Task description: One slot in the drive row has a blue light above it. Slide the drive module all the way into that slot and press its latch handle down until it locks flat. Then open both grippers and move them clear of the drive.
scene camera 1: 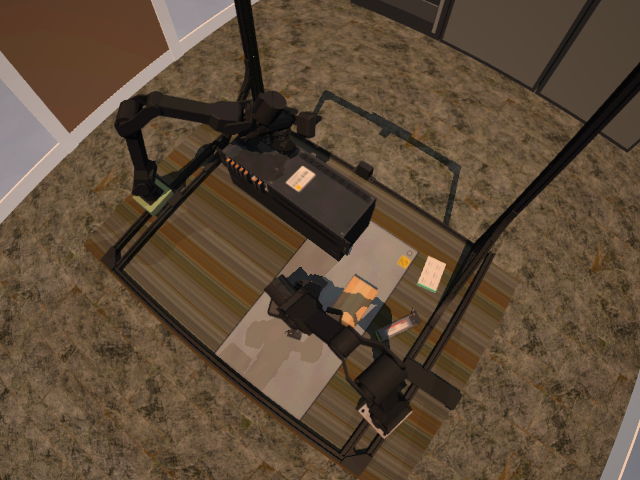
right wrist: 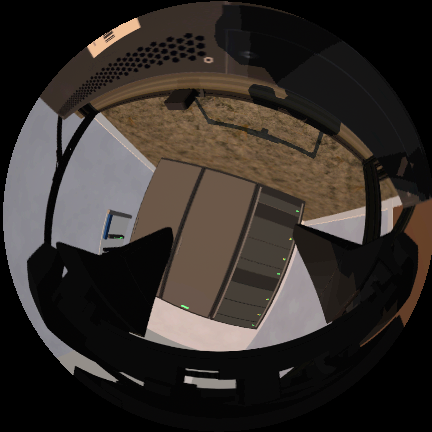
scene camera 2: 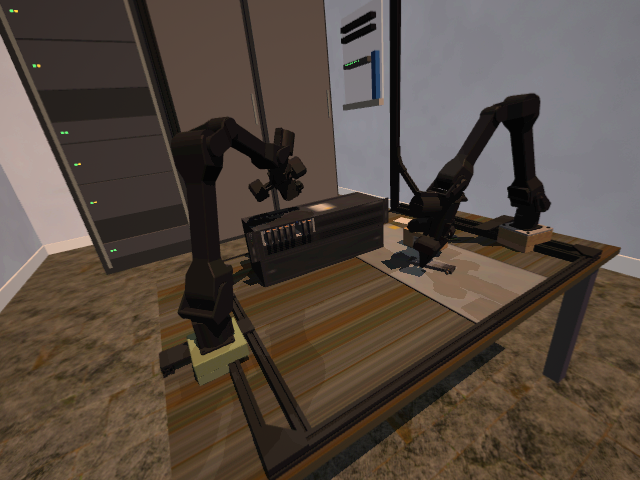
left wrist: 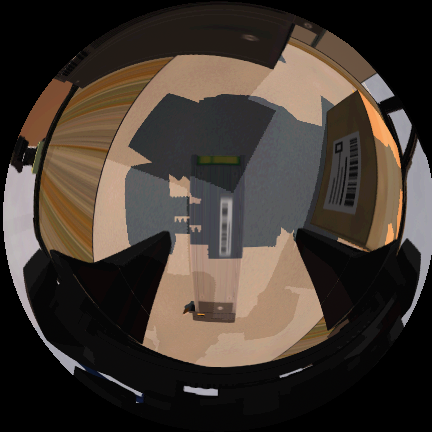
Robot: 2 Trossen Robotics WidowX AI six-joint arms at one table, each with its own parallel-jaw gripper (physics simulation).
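Places are measured from the left arm's base along level axes (x ahead, y left, z up), in centimetres.
Pixels of known places: left gripper, fingertip midpoint: (scene camera 2: pixel 426 261) (left wrist: pixel 235 236); right gripper, fingertip midpoint: (right wrist: pixel 235 232); left arm's base at its link origin: (scene camera 2: pixel 525 226); right arm's base at its link origin: (scene camera 1: pixel 151 193) (scene camera 2: pixel 215 338).
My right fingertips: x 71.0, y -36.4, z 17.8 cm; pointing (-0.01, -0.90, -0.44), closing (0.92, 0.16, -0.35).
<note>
For each thing: its middle in the pictures, then the offset to it from my right fingertips. Level surfaces: height alone.
- drive module at the middle of its body: (left wrist: pixel 207 255) (scene camera 1: pixel 299 314) (scene camera 2: pixel 429 265) dy +35.4, dx -36.3, dz -23.3 cm
- grey mat at its surface level: dz -23.7 cm
- dark chassis at the middle of its body: (scene camera 1: pixel 295 188) (scene camera 2: pixel 316 234) dy +13.0, dx -8.8, dz -15.2 cm
- cardboard box at the middle of its body: (left wrist: pixel 370 176) (scene camera 1: pixel 353 303) (scene camera 2: pixel 425 237) dy +22.6, dx -44.2, dz -20.8 cm
- white card at the middle of its body: (scene camera 1: pixel 431 274) (scene camera 2: pixel 406 221) dy -1.7, dx -53.3, dz -23.9 cm
- small labelled device at the middle of its body: (scene camera 1: pixel 397 325) dy +16.9, dx -56.9, dz -23.5 cm
The drive module (left wrist: pixel 217 285) (scene camera 1: pixel 294 334) (scene camera 2: pixel 443 267) is long and grey with a barcode label. It lies on the grey mat (scene camera 1: pixel 284 384) (scene camera 2: pixel 501 286); its small latch handle (left wrist: pixel 189 307) sticks out beside the near end. My left gripper (left wrist: pixel 235 236) (scene camera 2: pixel 428 253) is open and empty above the module, one finger to each side in its wrist view. The dark chassis (scene camera 1: pixel 330 198) (scene camera 2: pixel 343 237) (left wrist: pixel 200 35) has its drive row (scene camera 1: pixel 245 173) (scene camera 2: pixel 289 235) at the left end. I cannot make out the blue light. My right gripper (right wrist: pixel 235 232) (scene camera 2: pixel 279 180) is open and empty above the chassis.
A cardboard box (scene camera 1: pixel 360 286) (left wrist: pixel 367 215) stands close beside the left gripper. A white card (scene camera 1: pixel 431 273) and a small labelled device (scene camera 1: pixel 398 326) lie farther right in scene camera 1. Dark rails (scene camera 1: pixel 217 359) (scene camera 2: pixel 413 369) border the table, with upright posts (scene camera 1: pixel 249 46) at corners.
</note>
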